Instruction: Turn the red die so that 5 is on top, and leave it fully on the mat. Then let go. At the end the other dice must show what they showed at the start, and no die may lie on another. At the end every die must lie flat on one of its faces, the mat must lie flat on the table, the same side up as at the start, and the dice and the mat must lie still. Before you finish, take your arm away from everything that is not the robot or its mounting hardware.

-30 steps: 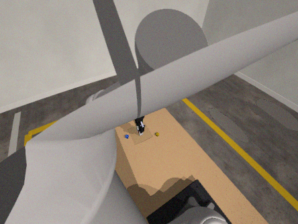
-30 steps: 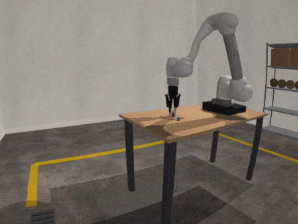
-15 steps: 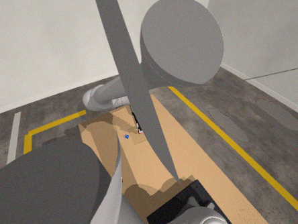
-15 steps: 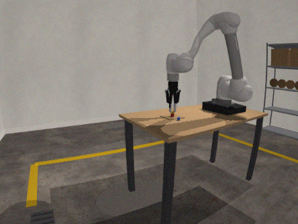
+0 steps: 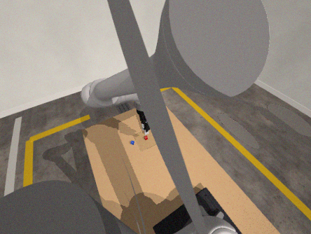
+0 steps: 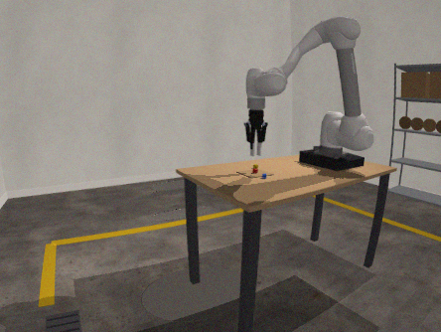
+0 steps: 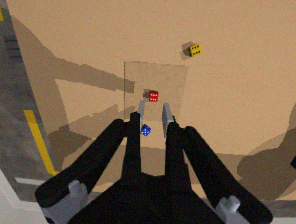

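Now: the red die 110 mm below my hand. Also, from my hand: tan mat (120 mm below); then yellow die (120 mm below, 100 mm behind, 80 mm to the right); then blue die (120 mm below, 90 mm to the left, 40 mm ahead).
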